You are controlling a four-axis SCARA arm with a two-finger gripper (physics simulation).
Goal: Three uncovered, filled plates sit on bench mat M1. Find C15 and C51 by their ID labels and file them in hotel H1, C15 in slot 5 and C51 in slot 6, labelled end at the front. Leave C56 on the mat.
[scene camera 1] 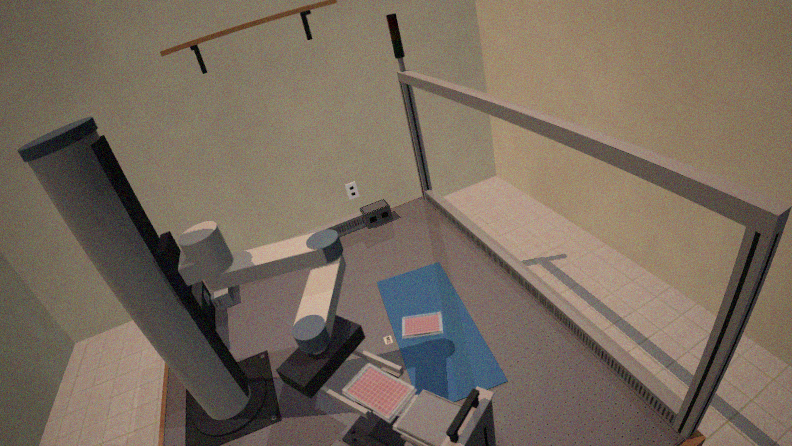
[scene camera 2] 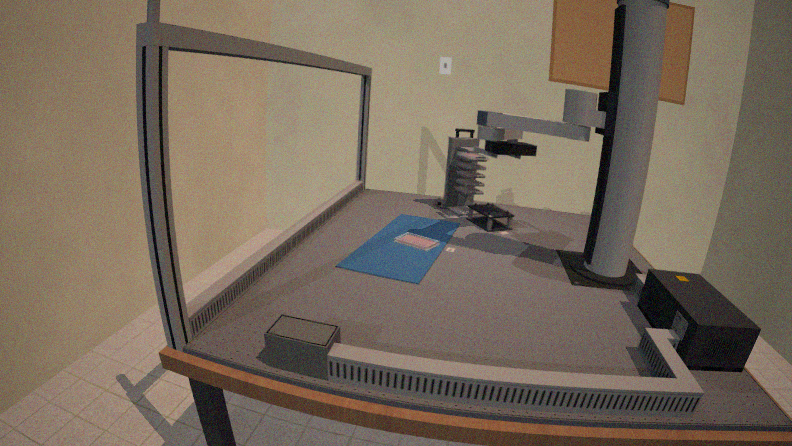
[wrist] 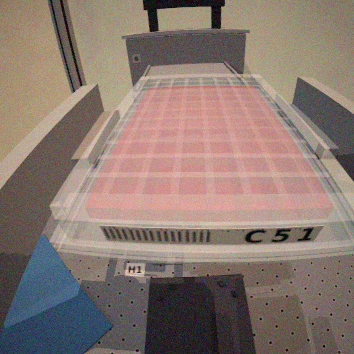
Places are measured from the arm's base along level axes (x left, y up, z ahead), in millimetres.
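Where they show: gripper, fingertip midpoint: (scene camera 1: 385, 392) (wrist: 199, 93); arm's base, link origin: (scene camera 1: 231, 402) (scene camera 2: 603, 273).
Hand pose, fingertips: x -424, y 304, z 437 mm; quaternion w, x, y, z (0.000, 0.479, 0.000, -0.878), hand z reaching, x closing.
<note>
Each offset is from my fingertips to the top centre of the thing. "spot": to the spot under its first point.
My gripper (scene camera 1: 384, 392) (scene camera 2: 476, 155) (wrist: 199, 93) is shut on plate C51, holding it level by its long sides. C51 @(dx +16, dy +1, dz -11 mm) (scene camera 1: 378, 389) (wrist: 210, 150) is uncovered and pink-filled; its label faces the wrist camera. Its far end is at the front of the upper part of hotel H1 @(dx -121, dy +61, dz +85 mm) (scene camera 1: 484, 415) (scene camera 2: 454, 188) (wrist: 185, 52); whether it is inside a slot I cannot tell. Another pink plate @(dx +387, dy -274, dz +208 mm) (scene camera 1: 422, 324) (scene camera 2: 416, 241) lies on blue mat M1 (scene camera 1: 404, 288) (scene camera 2: 376, 263); its ID is unreadable. C15 cannot be made out; the hotel's slots are mostly hidden.
A low dark stand (scene camera 1: 368, 432) (scene camera 2: 490, 210) (wrist: 180, 310) is close to the hotel's front. The arm's column (scene camera 1: 138, 277) (scene camera 2: 637, 138) rises from the bench. A grey frame (scene camera 1: 554, 130) (scene camera 2: 266, 52) runs along the bench edge. A black box @(spot: dx +958, dy -177, dz -494 mm) (scene camera 2: 703, 321) stands near the column.
</note>
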